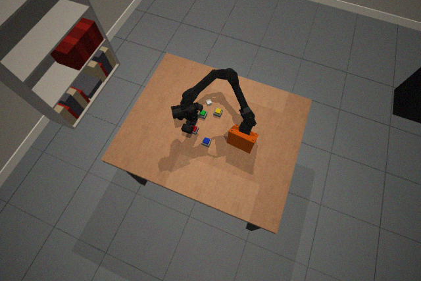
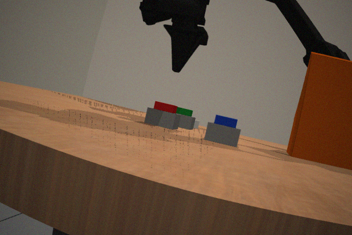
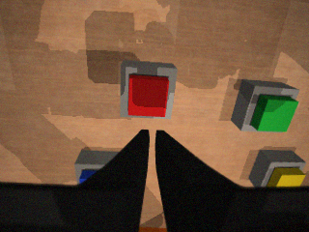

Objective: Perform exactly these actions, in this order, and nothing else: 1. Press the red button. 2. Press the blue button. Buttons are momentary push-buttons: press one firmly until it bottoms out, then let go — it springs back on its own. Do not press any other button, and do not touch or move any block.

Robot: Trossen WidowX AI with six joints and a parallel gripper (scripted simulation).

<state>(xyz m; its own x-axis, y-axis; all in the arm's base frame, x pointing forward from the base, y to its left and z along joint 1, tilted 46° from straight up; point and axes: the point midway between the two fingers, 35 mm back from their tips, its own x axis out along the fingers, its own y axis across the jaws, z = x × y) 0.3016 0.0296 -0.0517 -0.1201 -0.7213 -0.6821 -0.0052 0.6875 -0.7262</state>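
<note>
The blue button is 10 cm behind my gripper tip, 6 cm below it and 5 cm to the left of it. From my gripper tip the other things lie so: red button (6 cm below); yellow button (17 cm to the right, 10 cm behind, 6 cm below); green button (12 cm to the right, 6 cm below, 1 cm behind).
</note>
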